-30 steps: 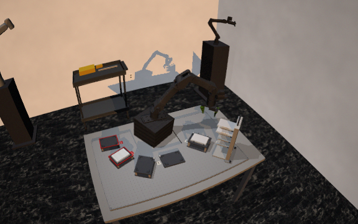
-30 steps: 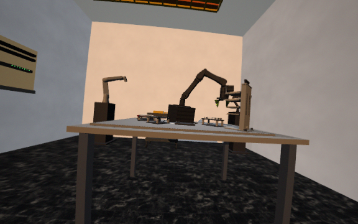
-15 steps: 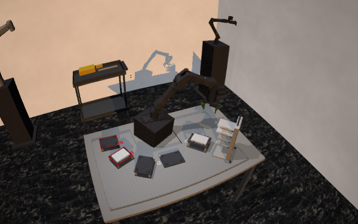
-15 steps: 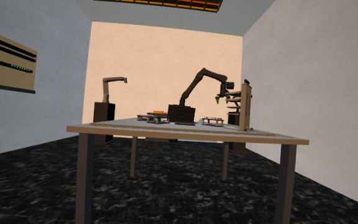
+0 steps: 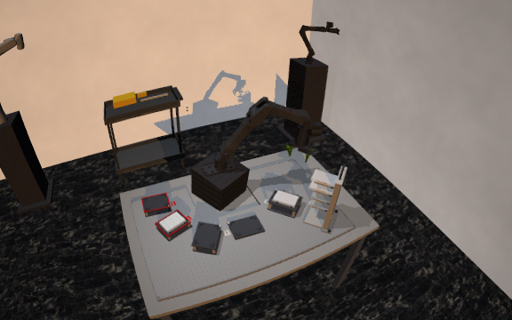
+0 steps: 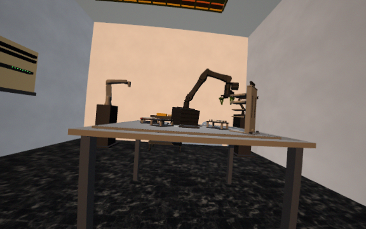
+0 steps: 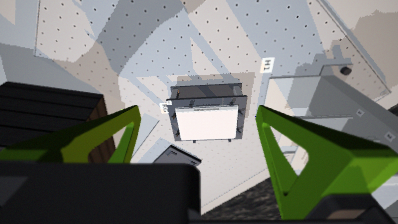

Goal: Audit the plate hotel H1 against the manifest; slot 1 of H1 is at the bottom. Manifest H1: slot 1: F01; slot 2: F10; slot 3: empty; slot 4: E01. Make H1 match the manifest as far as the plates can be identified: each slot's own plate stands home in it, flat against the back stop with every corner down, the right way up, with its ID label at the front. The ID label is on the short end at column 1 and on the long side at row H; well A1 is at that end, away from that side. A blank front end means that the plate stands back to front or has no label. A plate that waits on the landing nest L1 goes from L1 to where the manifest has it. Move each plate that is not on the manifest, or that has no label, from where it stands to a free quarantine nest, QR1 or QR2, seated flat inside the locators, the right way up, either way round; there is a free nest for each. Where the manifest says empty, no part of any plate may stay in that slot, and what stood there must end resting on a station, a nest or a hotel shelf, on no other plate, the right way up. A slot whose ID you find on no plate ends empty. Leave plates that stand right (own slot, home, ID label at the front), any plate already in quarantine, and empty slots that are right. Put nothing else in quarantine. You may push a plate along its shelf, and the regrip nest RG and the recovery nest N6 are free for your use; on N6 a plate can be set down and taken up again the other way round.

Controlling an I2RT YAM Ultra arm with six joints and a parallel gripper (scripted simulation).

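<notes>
Now: the white plate 17 cm below my hand, 12 cm to the right of it and 10 cm ahead of it. Also, from my hand: A1 mark: 18 cm below, 12 cm to the right, 1 cm ahead; then dark regrip nest: 18 cm below, 12 cm to the right, 10 cm ahead; then H1 tag: 24 cm below, 14 cm ahead, 4 cm to the left.
</notes>
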